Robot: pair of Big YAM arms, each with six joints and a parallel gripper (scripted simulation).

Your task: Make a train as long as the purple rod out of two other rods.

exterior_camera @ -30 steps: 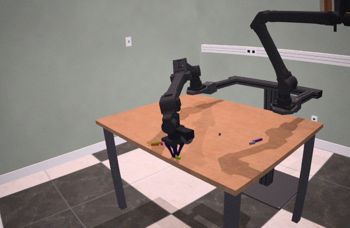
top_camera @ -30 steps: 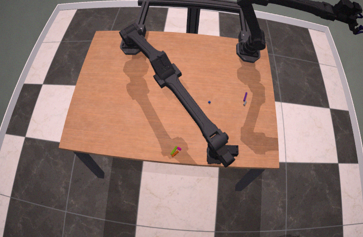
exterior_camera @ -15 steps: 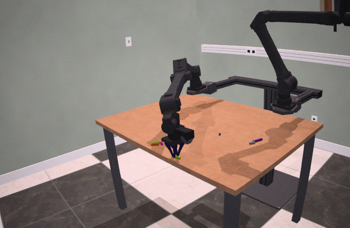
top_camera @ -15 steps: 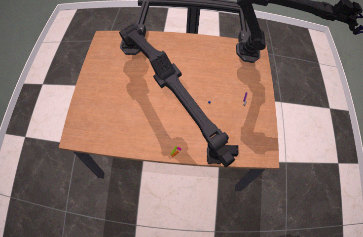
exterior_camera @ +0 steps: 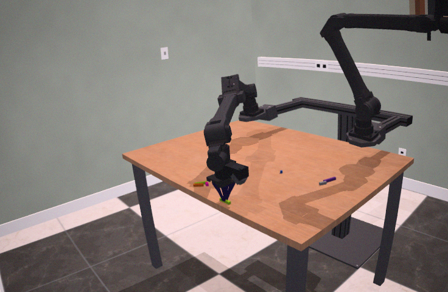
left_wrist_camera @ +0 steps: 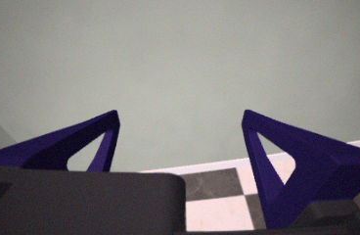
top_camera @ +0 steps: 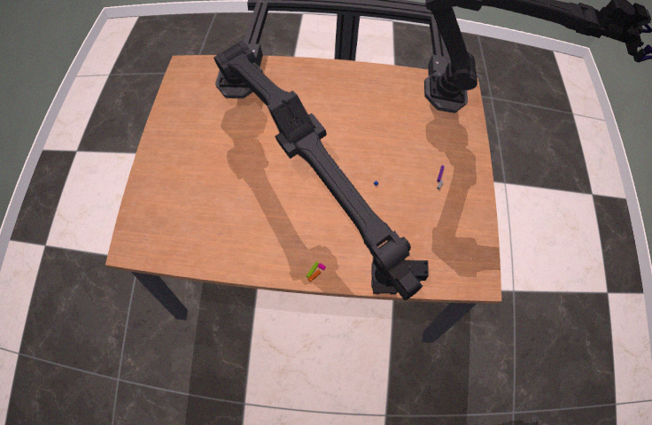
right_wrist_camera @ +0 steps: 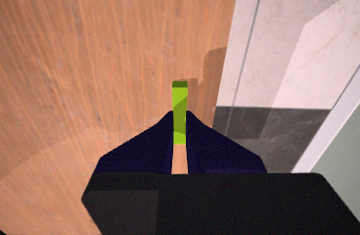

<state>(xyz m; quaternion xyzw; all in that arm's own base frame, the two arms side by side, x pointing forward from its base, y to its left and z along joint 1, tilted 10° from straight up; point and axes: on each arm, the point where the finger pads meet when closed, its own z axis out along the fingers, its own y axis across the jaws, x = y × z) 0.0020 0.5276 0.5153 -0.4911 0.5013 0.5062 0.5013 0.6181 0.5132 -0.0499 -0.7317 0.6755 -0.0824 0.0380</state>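
My right hand is 330 mm past the blue rod, 20 mm to the left of it and 10 mm above it. From my right hand the other things lie so: grey rod 340 mm behind, 190 mm to the left, 10 mm below; then magenta rod 170 mm to the right, 50 mm behind, 10 mm below; then orange rod 180 mm to the right, 20 mm behind, 10 mm below.
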